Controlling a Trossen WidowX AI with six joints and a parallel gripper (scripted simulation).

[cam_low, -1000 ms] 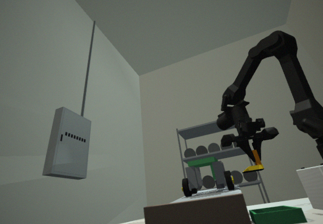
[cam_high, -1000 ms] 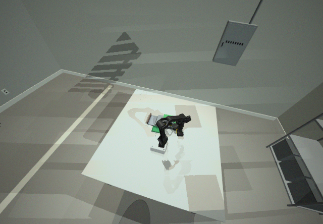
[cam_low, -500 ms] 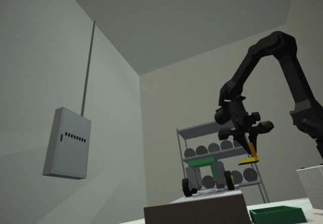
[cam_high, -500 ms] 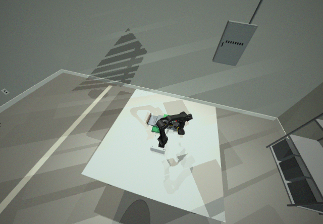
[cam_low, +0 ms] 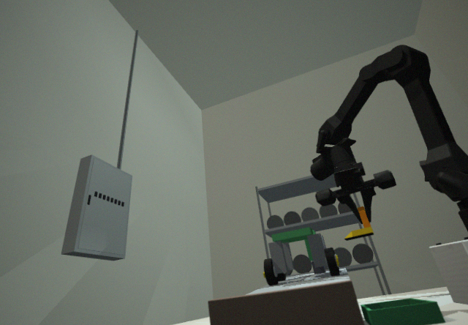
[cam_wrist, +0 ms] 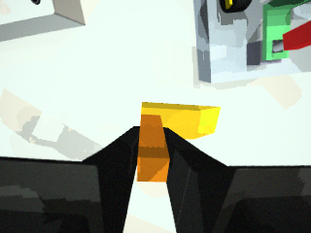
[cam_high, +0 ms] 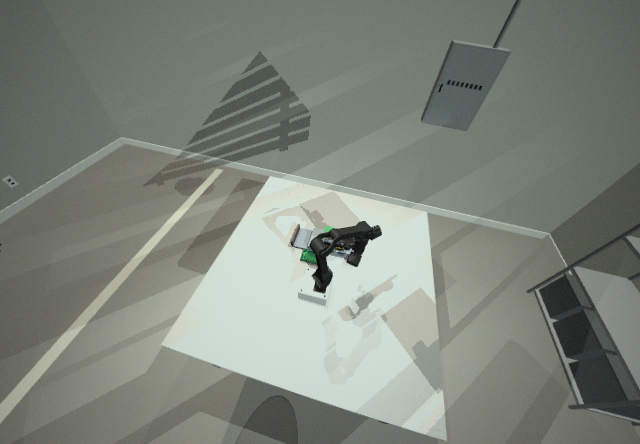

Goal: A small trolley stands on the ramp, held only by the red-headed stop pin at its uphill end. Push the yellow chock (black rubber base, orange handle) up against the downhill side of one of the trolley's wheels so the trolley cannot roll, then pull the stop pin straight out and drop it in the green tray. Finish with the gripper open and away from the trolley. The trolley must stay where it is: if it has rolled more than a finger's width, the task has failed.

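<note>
Now: the yellow chock 2 cm ahead of my gripper tip and 1 cm below it. From my gripper tip the other things lie so: red-headed stop pin: 13 cm ahead, 4 cm to the left, 5 cm below; green-topped trolley: 15 cm ahead, 13 cm to the left, 6 cm below; grey ramp: 15 cm ahead, 14 cm to the left, 13 cm below.
</note>
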